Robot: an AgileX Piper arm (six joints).
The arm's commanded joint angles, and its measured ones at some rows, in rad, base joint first. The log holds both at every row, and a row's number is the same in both.
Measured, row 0:
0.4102 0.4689 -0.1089 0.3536 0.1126 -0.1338
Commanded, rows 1 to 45:
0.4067 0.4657 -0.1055 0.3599 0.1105 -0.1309
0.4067 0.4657 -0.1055 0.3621 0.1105 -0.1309
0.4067 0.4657 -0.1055 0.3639 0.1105 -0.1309
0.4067 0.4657 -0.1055 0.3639 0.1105 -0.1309
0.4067 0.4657 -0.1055 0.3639 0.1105 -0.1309
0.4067 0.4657 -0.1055 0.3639 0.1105 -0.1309
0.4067 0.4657 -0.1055 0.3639 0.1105 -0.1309
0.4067 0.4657 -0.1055 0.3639 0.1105 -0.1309
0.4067 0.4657 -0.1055 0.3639 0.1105 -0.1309
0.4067 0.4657 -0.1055 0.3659 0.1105 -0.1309
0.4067 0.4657 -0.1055 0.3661 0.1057 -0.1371
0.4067 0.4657 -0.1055 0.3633 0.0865 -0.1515
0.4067 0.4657 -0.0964 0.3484 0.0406 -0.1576
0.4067 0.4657 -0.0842 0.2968 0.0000 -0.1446
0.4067 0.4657 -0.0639 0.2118 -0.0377 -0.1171
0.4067 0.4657 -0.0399 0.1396 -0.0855 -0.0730
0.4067 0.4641 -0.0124 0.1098 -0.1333 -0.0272
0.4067 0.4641 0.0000 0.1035 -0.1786 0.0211
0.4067 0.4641 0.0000 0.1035 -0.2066 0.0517
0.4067 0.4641 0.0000 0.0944 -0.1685 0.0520
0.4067 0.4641 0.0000 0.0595 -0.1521 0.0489
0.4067 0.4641 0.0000 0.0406 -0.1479 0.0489
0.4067 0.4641 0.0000 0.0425 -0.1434 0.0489
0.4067 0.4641 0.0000 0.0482 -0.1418 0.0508
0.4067 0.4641 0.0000 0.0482 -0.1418 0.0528
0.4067 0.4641 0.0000 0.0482 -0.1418 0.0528
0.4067 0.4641 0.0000 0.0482 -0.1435 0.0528
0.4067 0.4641 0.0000 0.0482 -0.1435 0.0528
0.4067 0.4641 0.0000 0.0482 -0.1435 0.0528
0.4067 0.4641 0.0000 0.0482 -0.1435 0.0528
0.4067 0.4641 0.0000 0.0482 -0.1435 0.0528
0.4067 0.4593 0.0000 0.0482 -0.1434 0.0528
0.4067 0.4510 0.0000 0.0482 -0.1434 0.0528
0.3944 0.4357 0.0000 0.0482 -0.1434 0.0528
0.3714 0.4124 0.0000 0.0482 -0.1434 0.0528
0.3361 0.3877 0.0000 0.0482 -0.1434 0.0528
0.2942 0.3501 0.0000 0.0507 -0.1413 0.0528
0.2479 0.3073 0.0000 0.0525 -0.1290 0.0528
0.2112 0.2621 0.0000 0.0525 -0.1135 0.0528
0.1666 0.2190 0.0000 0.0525 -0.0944 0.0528
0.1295 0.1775 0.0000 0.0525 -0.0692 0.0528
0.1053 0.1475 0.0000 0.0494 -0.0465 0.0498
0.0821 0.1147 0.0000 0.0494 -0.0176 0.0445
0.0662 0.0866 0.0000 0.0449 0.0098 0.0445
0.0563 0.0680 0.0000 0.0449 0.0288 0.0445
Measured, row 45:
0.1179 0.1584 -0.0044 0.0566 -0.0571 0.0482
